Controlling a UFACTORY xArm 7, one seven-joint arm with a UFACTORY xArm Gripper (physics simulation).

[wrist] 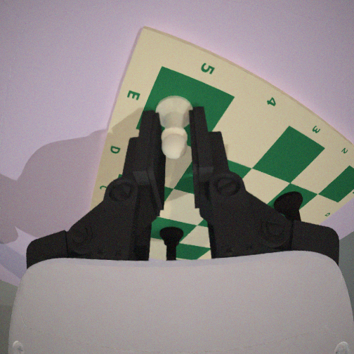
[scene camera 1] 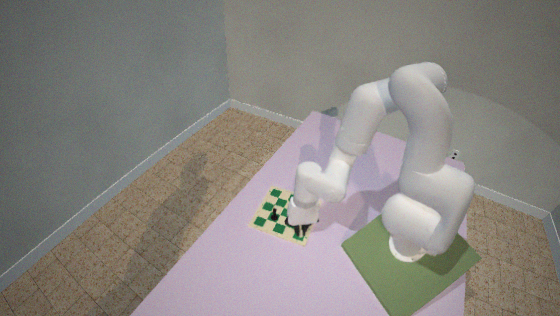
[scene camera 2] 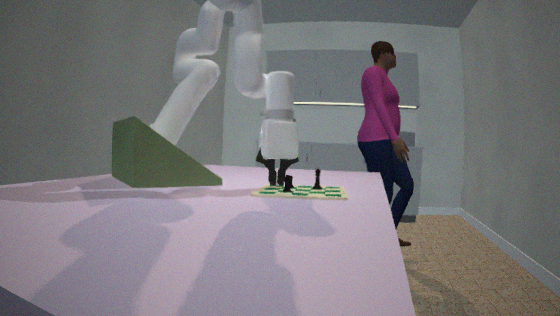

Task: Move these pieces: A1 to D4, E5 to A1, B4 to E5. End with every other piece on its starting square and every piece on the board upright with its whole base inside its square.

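Where they show: gripper, between the fingertips: (scene camera 1: 300,232) (scene camera 2: 276,184); arm's base, origin of its link: (scene camera 1: 408,243) (scene camera 2: 158,144).
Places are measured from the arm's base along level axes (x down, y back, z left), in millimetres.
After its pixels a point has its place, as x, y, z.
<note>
A white piece (wrist: 173,111) stands upright at E5, between the fingers; it is hidden in both scene views. My gripper (scene camera 1: 301,234) {101, -341, 107} (scene camera 2: 276,183) {101, -341, 107} (wrist: 175,130) points down at the E5 corner of the board (scene camera 1: 268,229) {104, -440, 162} (scene camera 2: 300,197) {107, -460, -44} (wrist: 150,45), its narrowed fingers shut on the white piece. I cannot tell whether the base touches the board. A tall black piece (scene camera 1: 274,215) {84, -452, 111} (scene camera 2: 317,179) {79, -456, 104} (wrist: 171,236) stands upright at B4. D4 is partly hidden behind a finger in the wrist view, and no piece shows there. A1 is hidden.
Another black piece (scene camera 2: 288,183) {84, -411, 9} (wrist: 288,203) stands at about D2, near the fingers in the wrist view. The board lies on the lilac table (scene camera 1: 225,270) {110, -454, 374} (scene camera 2: 225,235) {110, -484, -408}. The green wedge-shaped base (scene camera 1: 380,270) {65, -39, 101} (scene camera 2: 150,160) {40, -88, -130} is under the arm. A person (scene camera 2: 380,110) stands behind the table.
</note>
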